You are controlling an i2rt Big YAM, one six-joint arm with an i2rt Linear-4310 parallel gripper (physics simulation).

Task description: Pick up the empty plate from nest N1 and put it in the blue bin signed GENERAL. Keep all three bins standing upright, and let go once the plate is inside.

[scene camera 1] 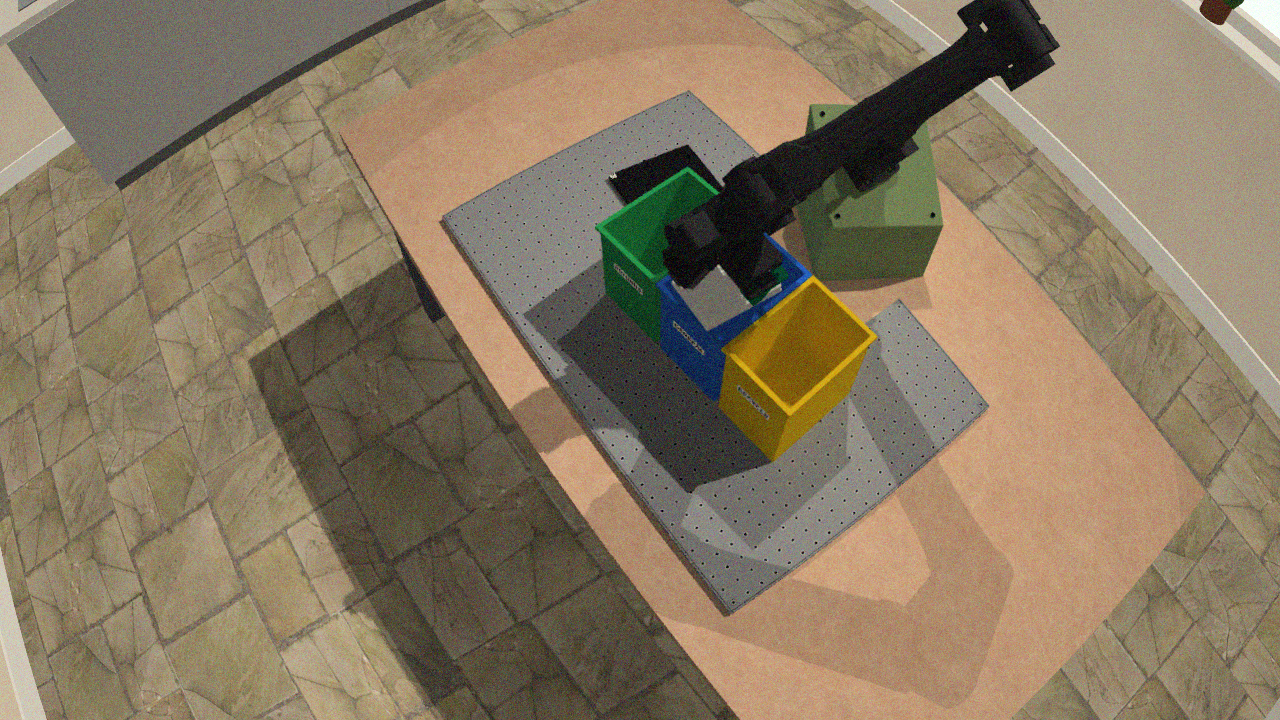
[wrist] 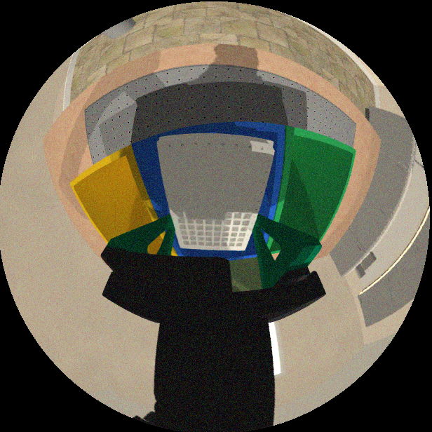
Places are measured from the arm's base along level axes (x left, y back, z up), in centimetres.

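Pixels of known places: gripper, between the fingertips: (scene camera 1: 737,280).
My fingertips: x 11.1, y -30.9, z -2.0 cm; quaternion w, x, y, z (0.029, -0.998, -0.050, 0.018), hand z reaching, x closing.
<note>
Ahead of a thing's pixels: the offset from my fingertips to its top centre. Level surfaces: height alone.
A pale grey plate {dz +1.7, dx +0.2, dy -1.7 cm} (scene camera 1: 713,297) (wrist: 215,175) with a white grid at its near end is held between the dark green fingers of my gripper (scene camera 1: 744,275) (wrist: 213,217). In the wrist view the plate lies within the outline of the mouth of the blue bin {dz -0.1, dx -0.4, dy +0.0 cm} (scene camera 1: 702,365) (wrist: 145,175), with blue wall on both sides. How deep it sits is hard to tell. The blue bin stands upright between the green bin {dz -0.1, dx -13.3, dy -2.7 cm} (scene camera 1: 626,284) (wrist: 322,185) and the yellow bin {dz -0.1, dx +12.4, dy +2.8 cm} (scene camera 1: 759,413) (wrist: 112,195), both upright. The arm hides part of the blue and green bins. Nest N1 cannot be identified.
The bins stand on a perforated grey board {dz -18.1 cm} (scene camera 1: 528,205) (wrist: 220,74) on the tan table {dz -19.4 cm} (scene camera 1: 1074,429) (wrist: 185,55). A flat black object {dz -16.6, dx -32.8, dy +7.3 cm} (scene camera 1: 657,170) lies behind the green bin. A large green block (scene camera 1: 868,246) stands beside the arm.
</note>
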